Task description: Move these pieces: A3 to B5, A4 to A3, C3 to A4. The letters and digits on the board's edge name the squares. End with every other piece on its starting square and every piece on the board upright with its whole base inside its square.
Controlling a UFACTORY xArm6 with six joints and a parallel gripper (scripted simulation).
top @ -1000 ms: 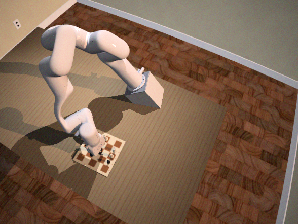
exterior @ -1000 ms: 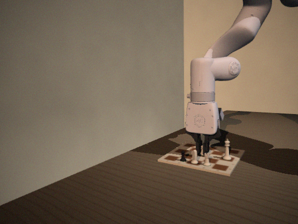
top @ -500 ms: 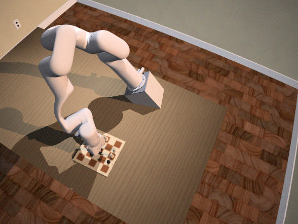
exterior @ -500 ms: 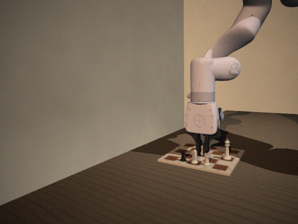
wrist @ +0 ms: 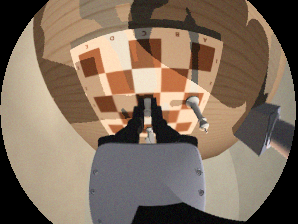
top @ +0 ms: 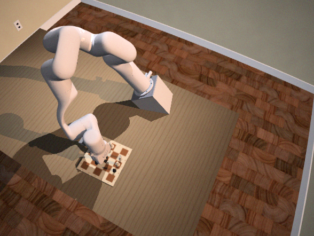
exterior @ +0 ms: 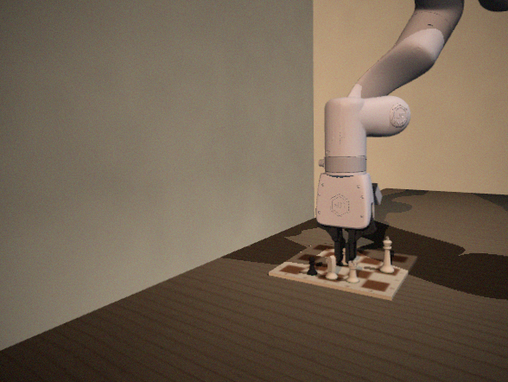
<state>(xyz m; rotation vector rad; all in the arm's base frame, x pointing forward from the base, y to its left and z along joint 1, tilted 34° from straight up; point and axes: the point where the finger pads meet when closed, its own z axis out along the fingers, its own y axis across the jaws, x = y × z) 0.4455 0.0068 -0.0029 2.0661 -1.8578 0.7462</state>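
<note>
Right now the chessboard is 30 mm below my hand. Round my hand: white bishop (10 mm behind, 80 mm to the left, 10 mm below); white pawn (10 mm below); white king (80 mm behind, 10 mm to the right).
</note>
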